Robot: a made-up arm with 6 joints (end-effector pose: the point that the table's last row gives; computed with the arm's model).
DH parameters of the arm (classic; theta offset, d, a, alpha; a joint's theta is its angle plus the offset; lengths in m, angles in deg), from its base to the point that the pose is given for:
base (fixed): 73.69 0 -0.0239 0
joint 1: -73.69 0.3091 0.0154 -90
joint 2: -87.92 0 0.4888 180
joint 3: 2.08 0.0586 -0.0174 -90
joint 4: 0 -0.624 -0.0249 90
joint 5: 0 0.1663 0.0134 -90
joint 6: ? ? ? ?
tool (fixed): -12.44 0.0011 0 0
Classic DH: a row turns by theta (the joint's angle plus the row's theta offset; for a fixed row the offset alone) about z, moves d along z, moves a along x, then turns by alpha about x.
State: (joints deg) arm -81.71 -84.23 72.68 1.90 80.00 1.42
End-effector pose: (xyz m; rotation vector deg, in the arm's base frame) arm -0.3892 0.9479 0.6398 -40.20 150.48 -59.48
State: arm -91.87 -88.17 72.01 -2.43 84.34 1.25
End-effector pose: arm -0.2101 1.0121 0.5886 -33.21 155.79 -72.65
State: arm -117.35 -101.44 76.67 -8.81 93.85 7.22
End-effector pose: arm 0.2780 1.0326 0.3154 16.85 -131.50 94.80
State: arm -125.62 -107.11 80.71 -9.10 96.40 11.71
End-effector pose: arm 0.4246 0.9759 0.1673 15.81 -117.42 99.25
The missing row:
joint 6: -74.8 -0.0046 0.014 -105.74
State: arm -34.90 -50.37 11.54 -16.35 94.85 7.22
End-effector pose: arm -0.1243 -0.2142 1.1254 -104.50 117.44 69.36
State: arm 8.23 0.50 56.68 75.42 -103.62 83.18
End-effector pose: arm 0.2991 -0.1147 1.4099 -162.79 -14.49 -66.89
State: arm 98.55 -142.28 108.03 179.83 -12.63 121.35
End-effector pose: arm -0.0247 -0.5544 -0.6588 -112.20 18.81 -35.89
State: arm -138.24 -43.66 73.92 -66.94 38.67 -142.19
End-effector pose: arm 0.2591 0.3508 1.3098 21.01 -18.05 -24.87
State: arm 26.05 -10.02 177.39 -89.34 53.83 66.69
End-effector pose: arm -0.5892 -0.3697 0.8983 166.02 0.18 16.32
